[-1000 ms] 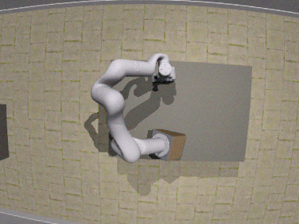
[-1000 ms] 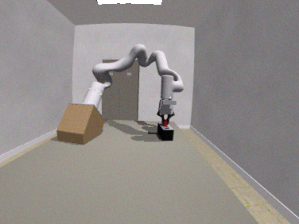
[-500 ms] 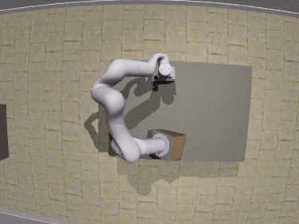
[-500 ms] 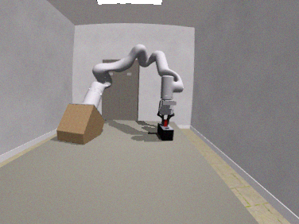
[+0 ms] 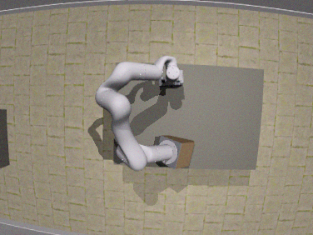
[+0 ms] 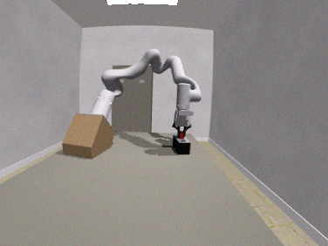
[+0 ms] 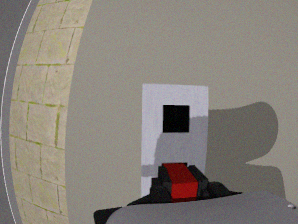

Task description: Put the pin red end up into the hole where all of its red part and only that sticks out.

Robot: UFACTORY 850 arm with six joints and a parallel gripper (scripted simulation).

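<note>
Right now the pin is 1 cm below my hand. The rest, counted from my hand: block (6 cm below).
</note>
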